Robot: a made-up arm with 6 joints.
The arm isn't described. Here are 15 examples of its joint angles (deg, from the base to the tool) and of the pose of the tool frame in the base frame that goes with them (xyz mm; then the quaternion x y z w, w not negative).
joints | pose
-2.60 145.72 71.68 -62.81 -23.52 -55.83 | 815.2 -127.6 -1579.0 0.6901 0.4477 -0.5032 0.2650
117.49 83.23 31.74 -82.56 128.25 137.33 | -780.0 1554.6 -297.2 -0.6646 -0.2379 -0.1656 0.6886
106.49 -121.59 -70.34 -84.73 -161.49 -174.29 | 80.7 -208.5 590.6 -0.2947 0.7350 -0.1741 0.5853
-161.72 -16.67 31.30 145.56 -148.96 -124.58 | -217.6 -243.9 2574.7 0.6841 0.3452 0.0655 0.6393
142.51 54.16 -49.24 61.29 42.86 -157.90 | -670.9 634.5 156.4 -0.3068 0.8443 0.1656 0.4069
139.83 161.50 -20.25 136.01 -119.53 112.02 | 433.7 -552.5 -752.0 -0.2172 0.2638 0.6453 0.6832
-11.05 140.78 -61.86 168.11 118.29 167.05 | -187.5 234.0 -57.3 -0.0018 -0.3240 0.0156 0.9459
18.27 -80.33 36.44 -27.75 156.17 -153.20 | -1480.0 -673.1 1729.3 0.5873 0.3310 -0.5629 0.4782
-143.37 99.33 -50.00 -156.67 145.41 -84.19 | -93.0 -295.7 -159.6 0.4809 -0.3428 0.7918 0.1555
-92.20 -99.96 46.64 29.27 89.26 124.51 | -89.5 2169.2 818.9 0.0029 0.4162 0.2703 0.8681
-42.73 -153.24 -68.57 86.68 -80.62 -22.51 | -486.5 433.8 509.7 -0.0057 -0.1675 -0.8830 0.4385
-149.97 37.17 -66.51 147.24 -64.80 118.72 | -431.1 -441.5 432.9 -0.2530 0.4347 0.8426 0.1924
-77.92 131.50 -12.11 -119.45 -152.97 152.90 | 85.8 64.3 -794.3 0.4770 -0.3940 -0.2498 0.7449
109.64 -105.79 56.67 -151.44 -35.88 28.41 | 569.6 -2113.5 600.0 -0.2645 0.4029 -0.5601 0.6738
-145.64 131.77 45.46 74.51 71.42 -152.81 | -1002.7 -621.5 -1360.2 0.7932 -0.5290 -0.2742 0.1260
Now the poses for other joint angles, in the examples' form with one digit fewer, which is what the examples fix.
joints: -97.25 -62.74 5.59 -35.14 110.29 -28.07
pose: -86 608 2042 -0.531 -0.836 0.126 0.057
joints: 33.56 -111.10 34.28 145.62 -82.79 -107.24
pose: -1838 -1023 596 -0.645 0.634 0.424 0.043
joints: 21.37 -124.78 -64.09 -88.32 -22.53 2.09
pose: -289 -119 659 0.545 -0.144 0.578 0.590
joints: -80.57 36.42 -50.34 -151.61 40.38 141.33
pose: 286 -660 434 0.497 0.694 -0.461 0.241
